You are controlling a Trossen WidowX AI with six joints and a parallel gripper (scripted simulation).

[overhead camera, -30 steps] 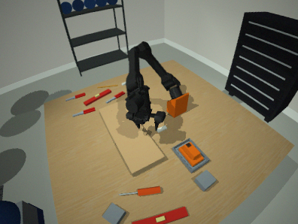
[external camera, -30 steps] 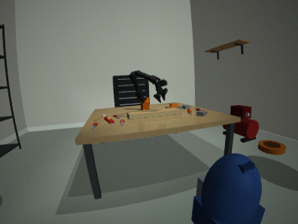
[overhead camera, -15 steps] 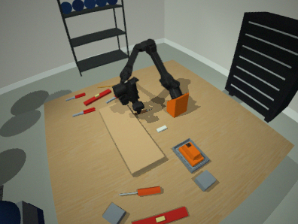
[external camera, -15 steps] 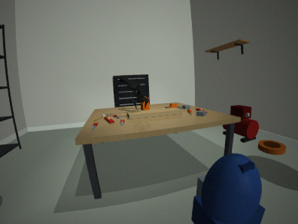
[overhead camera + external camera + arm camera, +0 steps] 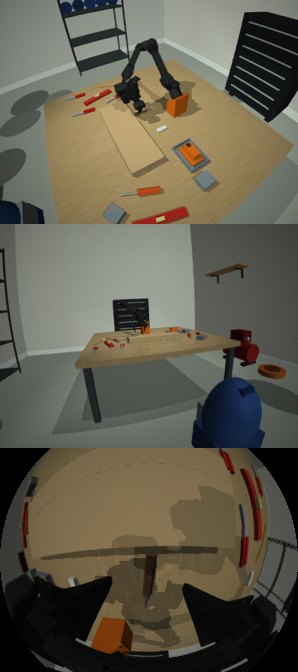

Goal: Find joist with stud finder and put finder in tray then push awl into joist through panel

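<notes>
Right now the awl is 5 cm behind my gripper tip and 5 cm below it. Also, from my gripper tip: indicator window: 9 cm behind, 40 cm to the left, 1 cm above; orange stud finder: 9 cm behind, 41 cm to the left; grey tray: 8 cm behind, 43 cm to the left, 4 cm below.
</notes>
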